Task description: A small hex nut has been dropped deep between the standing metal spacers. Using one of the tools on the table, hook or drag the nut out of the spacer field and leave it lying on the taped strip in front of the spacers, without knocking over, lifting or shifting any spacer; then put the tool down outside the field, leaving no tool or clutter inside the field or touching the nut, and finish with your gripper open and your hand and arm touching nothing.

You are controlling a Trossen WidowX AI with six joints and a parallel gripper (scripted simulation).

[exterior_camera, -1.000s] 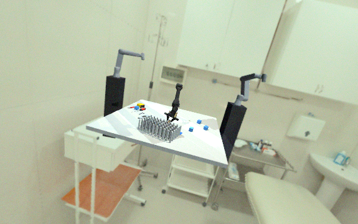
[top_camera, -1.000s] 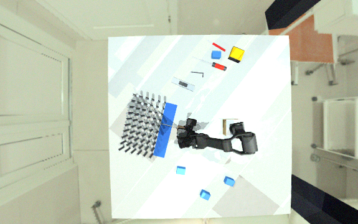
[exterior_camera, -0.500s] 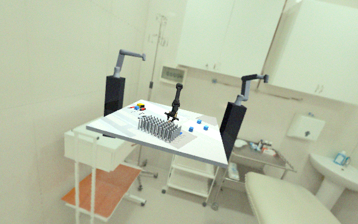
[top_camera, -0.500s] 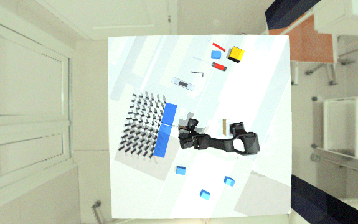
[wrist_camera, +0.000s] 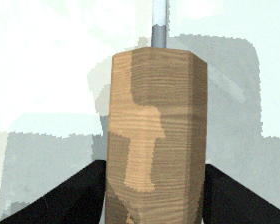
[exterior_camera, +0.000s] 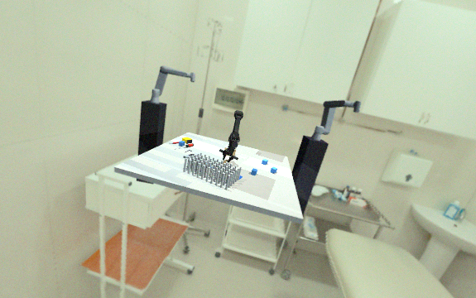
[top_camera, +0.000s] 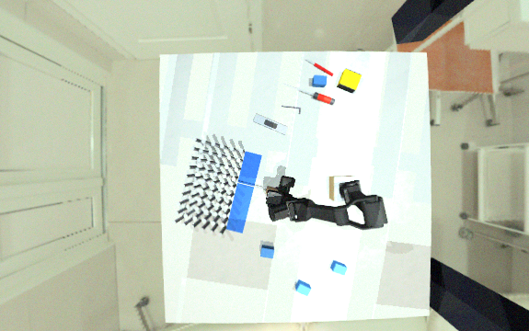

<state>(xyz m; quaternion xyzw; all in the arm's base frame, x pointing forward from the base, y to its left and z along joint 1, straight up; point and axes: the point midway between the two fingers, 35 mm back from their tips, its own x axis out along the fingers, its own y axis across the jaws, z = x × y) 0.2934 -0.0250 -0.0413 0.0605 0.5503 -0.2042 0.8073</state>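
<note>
Now: the hook tool 10 cm ahead of my gripper tip and 4 cm to the right of it. The rest, counted from my gripper tip: blue taped strip: 15 cm ahead, 2 cm to the right, 1 cm below; then yellow block: 45 cm to the right, 43 cm behind, 1 cm above; then grey flat tool: 31 cm to the right, 3 cm behind.
</note>
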